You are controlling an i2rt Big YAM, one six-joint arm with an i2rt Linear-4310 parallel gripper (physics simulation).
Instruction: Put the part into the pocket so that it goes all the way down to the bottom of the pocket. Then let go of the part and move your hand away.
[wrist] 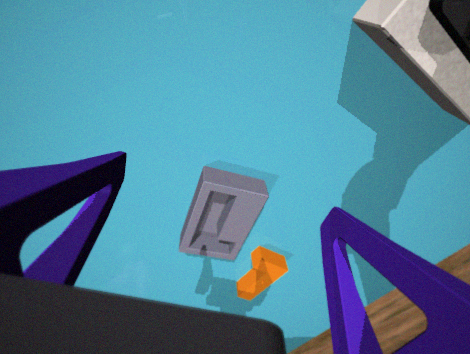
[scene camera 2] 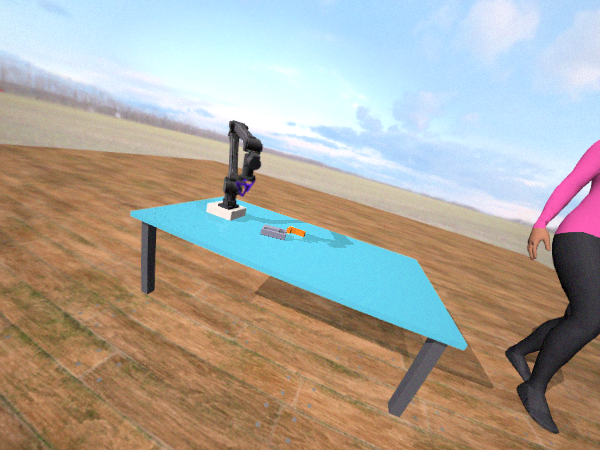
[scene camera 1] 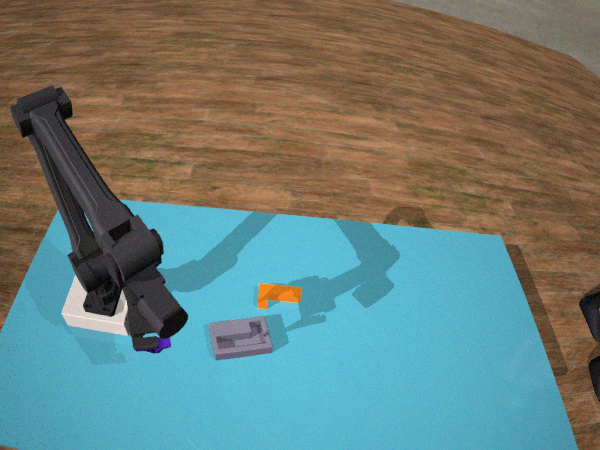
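Seen in the pictures: gripper, fingertip midpoint: [wrist: 232, 192] [scene camera 2: 244, 194] [scene camera 1: 152, 329]; arm's base at its link origin: [scene camera 2: 228, 206] [scene camera 1: 104, 295].
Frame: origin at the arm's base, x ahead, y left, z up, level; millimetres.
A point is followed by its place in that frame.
Observation:
The part, an orange L-shaped piece [scene camera 1: 282, 293] {x 456, y 99, z -27 mm} [scene camera 2: 297, 231] {x 459, y 95, z -35 mm} [wrist: 264, 272] {x 424, y 95, z -30 mm}, lies flat on the table beside the block, apart from it. The grey block [scene camera 1: 243, 354] {x 371, y -85, z -42 mm} [scene camera 2: 273, 232] {x 372, y -84, z -26 mm} [wrist: 244, 206] {x 311, y -36, z -21 mm} lies flat and its L-shaped pocket [wrist: 215, 217] {x 374, y -40, z -52 mm} faces up with no part in it. My gripper [wrist: 232, 192] {x 191, y -158, z 151 mm} is open, with its two purple fingers wide apart and nothing between them. In the scene camera 2 view the gripper [scene camera 2: 246, 190] {x 191, y -158, z 151 mm} hangs well above the table near the arm's base. In the scene camera 1 view the arm hides most of the fingers.
The blue table [scene camera 1: 400, 375] {x 766, y -114, z -57 mm} [scene camera 2: 350, 280] {x 842, y -231, z -57 mm} carries the arm's white base [scene camera 1: 95, 320] {x -5, y -76, z -5 mm} [scene camera 2: 226, 211] {x 41, y -75, z -8 mm} [wrist: 420, 55] {x 67, y -25, z 0 mm}, left of the block in the scene camera 1 view. The arm's shadow falls across the part. A person in a pink top [scene camera 2: 575, 205] stands beyond the table's right end.

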